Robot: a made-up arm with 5 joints.
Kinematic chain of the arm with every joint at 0, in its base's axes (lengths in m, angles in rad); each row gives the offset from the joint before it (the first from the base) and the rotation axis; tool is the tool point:
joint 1: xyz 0 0 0.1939 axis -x
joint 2: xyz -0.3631 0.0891 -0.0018 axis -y
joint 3: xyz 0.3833 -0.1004 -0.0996 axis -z
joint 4: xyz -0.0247 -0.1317 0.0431 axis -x
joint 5: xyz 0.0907 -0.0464 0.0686 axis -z
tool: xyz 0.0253 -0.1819 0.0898
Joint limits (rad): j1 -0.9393..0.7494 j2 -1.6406..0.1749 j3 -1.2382..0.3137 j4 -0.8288..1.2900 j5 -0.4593..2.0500
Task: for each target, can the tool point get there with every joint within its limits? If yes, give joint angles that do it. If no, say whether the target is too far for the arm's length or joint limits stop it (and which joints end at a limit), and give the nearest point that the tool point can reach.
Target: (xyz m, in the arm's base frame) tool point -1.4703 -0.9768 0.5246
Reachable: no: too far | nearest point -0.5114 -0.5980 0.1682 | short by 1.091 m
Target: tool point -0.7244 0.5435 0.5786
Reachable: no: joint limits stop it (at a limit: joint 1, joint 2, joint 3, joint 4, joint 5) | nearest point -0.4102 0.2594 0.0602 | short by 0.669 m
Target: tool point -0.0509 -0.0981 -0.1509
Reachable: yes | joints -0.5704 -1.0718 -0.0624 0.3704 0.7747
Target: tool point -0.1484 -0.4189 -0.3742
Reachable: yes | joints 0.1696 -1.1485 -0.6180 -0.6238 0.2271
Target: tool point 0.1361 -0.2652 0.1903
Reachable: yes | joints -0.2038 -0.0223 -0.8743 -0.4555 1.6806
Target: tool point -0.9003 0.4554 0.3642
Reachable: no: joint limits stop it (at a limit: joint 1, joint 2, joint 3, joint 4, joint 5) | nearest point -0.4102 0.2594 0.0602 | short by 0.609 m
